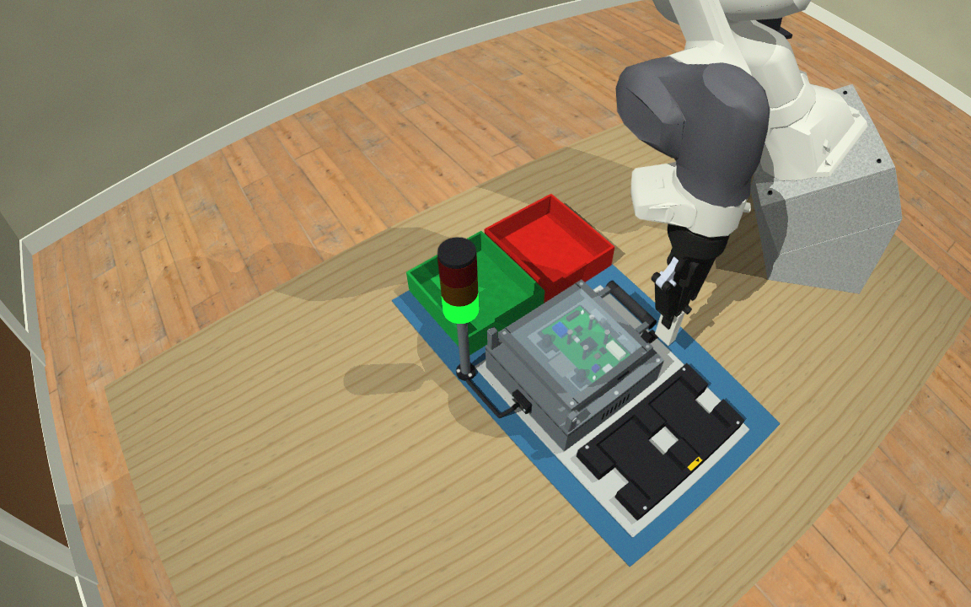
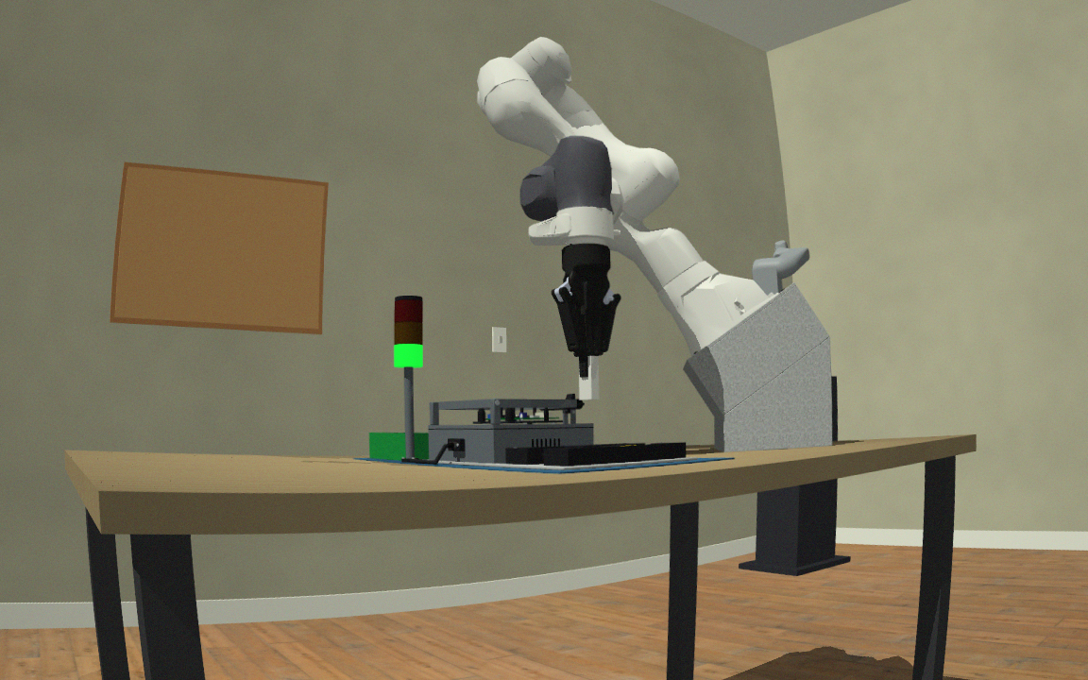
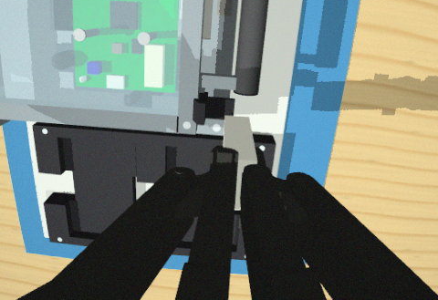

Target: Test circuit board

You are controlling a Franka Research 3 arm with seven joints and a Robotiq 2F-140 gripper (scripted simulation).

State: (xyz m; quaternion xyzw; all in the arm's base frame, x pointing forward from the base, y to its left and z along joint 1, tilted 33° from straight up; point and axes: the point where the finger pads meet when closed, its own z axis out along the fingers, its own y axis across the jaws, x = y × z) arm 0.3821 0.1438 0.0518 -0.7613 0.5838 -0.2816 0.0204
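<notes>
Right now my hand is 2 cm short of the latch hook, 1 cm to the left of it and 4 cm above it. Also, from my hand: clear lid: 9 cm ahead, 6 cm to the right, 4 cm below; then green circuit board: 9 cm ahead, 6 cm to the right, 6 cm below; then tester plate: 9 cm ahead, 5 cm to the right, 6 cm below.
</notes>
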